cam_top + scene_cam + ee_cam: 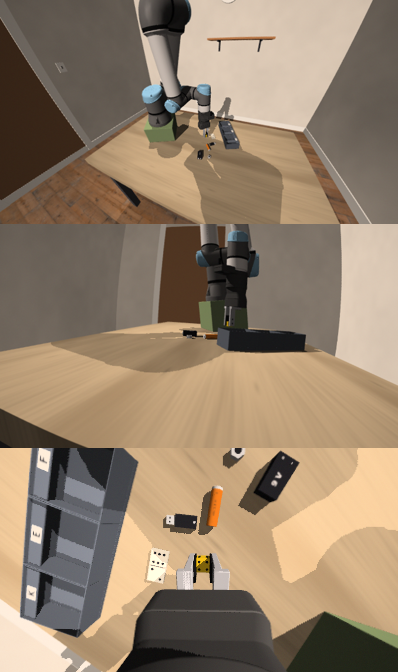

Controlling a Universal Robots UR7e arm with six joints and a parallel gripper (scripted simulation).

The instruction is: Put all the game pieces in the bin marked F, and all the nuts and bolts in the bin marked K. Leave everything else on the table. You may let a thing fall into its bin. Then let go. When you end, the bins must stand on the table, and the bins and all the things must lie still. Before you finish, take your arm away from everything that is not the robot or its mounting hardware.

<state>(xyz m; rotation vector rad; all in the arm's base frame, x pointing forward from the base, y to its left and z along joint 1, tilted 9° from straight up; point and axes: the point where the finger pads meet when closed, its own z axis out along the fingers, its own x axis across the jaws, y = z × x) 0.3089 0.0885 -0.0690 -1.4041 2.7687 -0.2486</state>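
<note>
Right now my hand is 30 mm short of the white domino, 60 mm to the right of it and 60 mm above it. Also, from my hand: orange battery: 40 mm ahead, 50 mm to the right, 50 mm below; yellow die: 10 mm below; black USB stick: 60 mm ahead, 60 mm below.
</note>
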